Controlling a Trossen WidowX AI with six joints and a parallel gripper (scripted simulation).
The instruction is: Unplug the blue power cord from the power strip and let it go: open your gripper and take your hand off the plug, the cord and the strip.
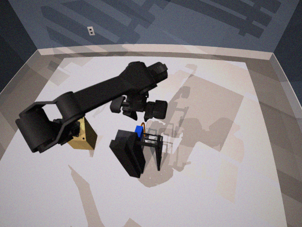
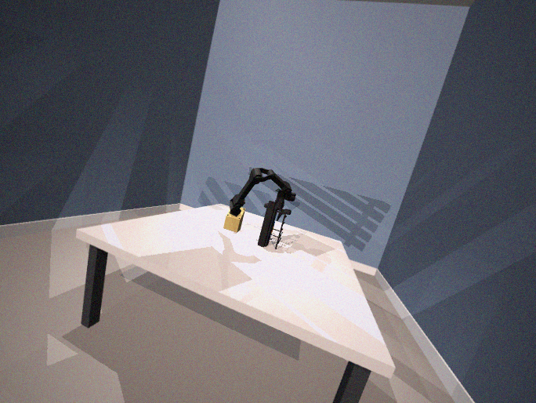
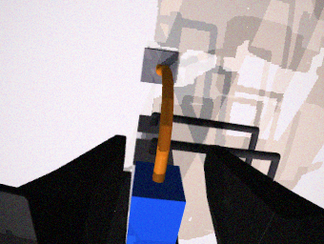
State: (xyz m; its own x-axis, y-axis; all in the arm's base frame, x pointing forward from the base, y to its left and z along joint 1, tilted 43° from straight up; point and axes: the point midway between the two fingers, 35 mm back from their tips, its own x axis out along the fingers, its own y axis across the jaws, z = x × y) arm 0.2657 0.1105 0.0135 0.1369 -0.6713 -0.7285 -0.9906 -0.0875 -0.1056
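Right now my gripper tip is 70 mm to the left of the blue plug.
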